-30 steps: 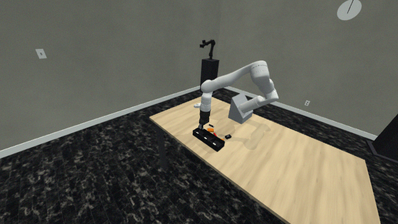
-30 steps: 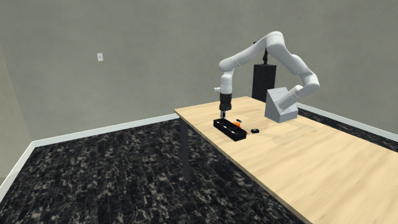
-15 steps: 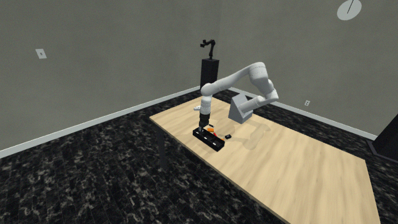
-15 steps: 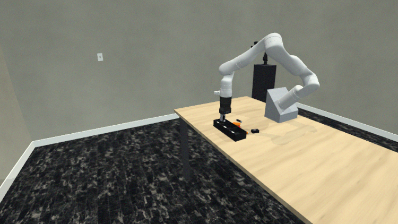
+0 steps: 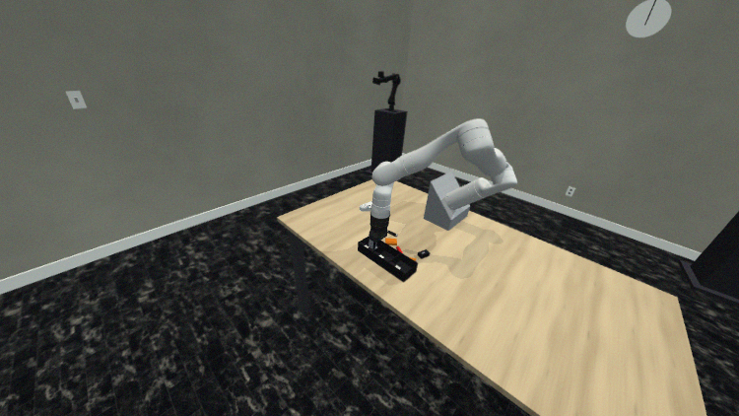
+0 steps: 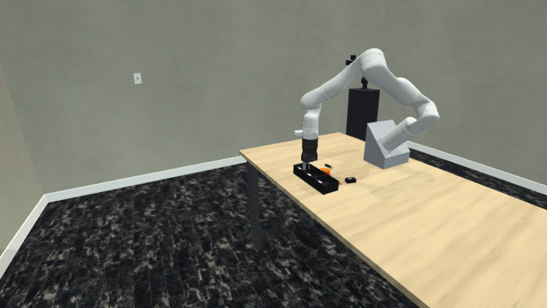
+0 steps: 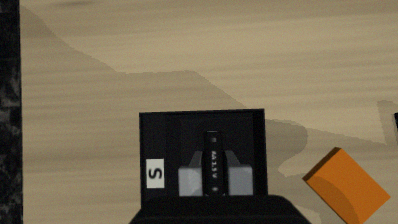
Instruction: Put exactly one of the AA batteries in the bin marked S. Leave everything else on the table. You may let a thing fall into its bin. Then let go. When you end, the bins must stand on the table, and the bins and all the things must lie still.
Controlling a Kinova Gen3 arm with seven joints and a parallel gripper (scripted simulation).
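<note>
Now: the short dark stick 1 cm below my hand. The rest, counted from my hand: red AA battery: 10 cm to the left, 7 cm behind, 3 cm below; then orange block: 10 cm behind, 3 cm to the left, 3 cm below; then black bin marked S: 8 cm to the left, 2 cm below, 2 cm ahead.
</note>
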